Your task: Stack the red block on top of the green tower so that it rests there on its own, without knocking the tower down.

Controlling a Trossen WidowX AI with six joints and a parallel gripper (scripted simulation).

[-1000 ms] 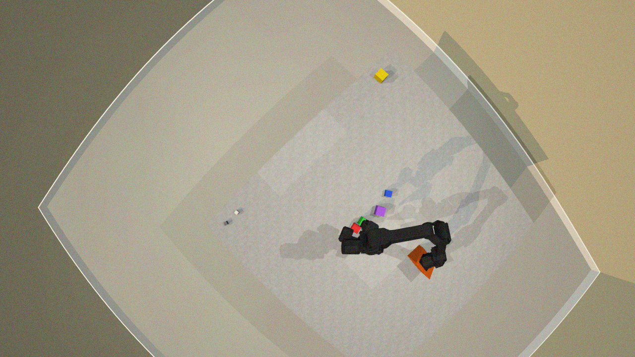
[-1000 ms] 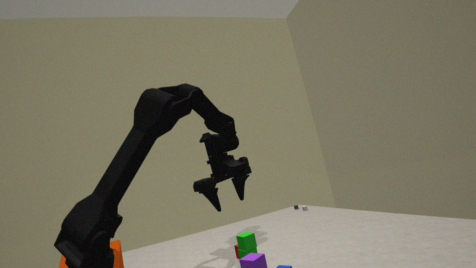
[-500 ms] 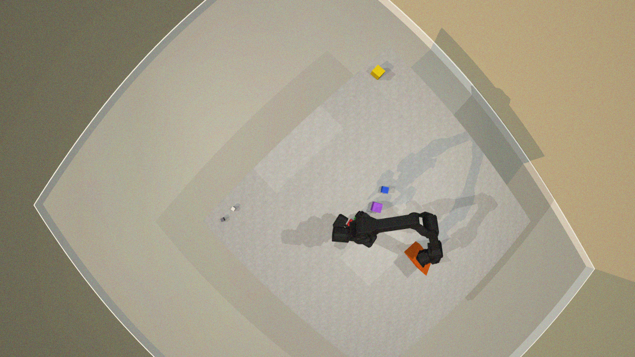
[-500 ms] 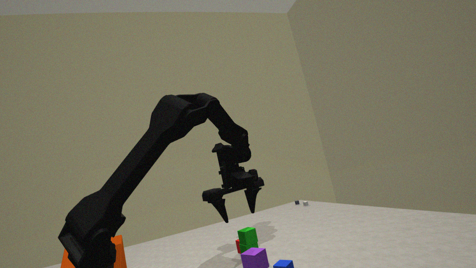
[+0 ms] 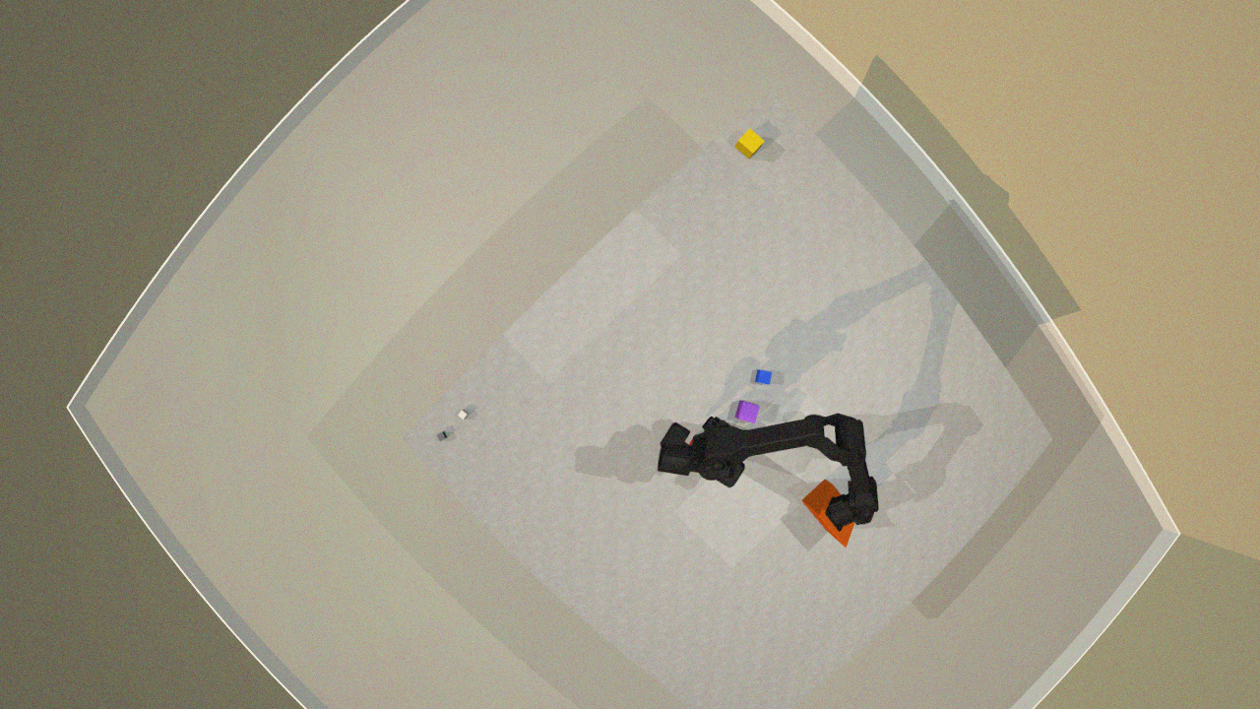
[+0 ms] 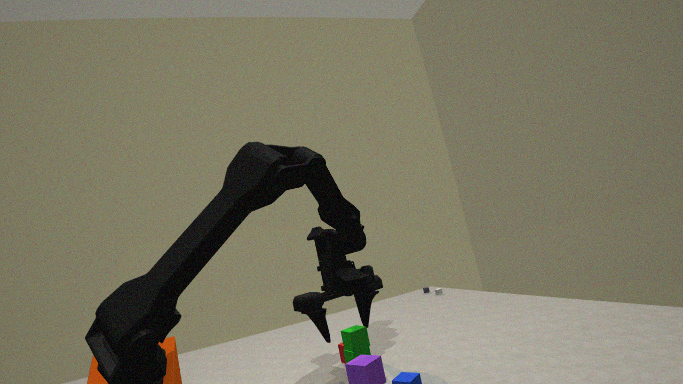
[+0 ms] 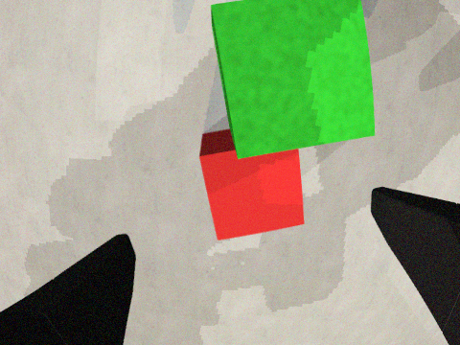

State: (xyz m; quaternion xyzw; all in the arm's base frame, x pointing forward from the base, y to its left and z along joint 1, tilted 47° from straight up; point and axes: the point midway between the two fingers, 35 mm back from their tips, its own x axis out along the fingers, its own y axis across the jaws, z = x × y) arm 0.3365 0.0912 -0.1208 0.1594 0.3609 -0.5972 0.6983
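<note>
The red block lies 10 mm to the right of my gripper tip and 30 mm below it. Also, from my gripper tip: purple block: 10 mm behind, 140 mm to the right, 30 mm below; white block: 410 mm ahead, 380 mm to the left, 40 mm below; blue block: 20 mm ahead, 230 mm to the right, 30 mm below.
</note>
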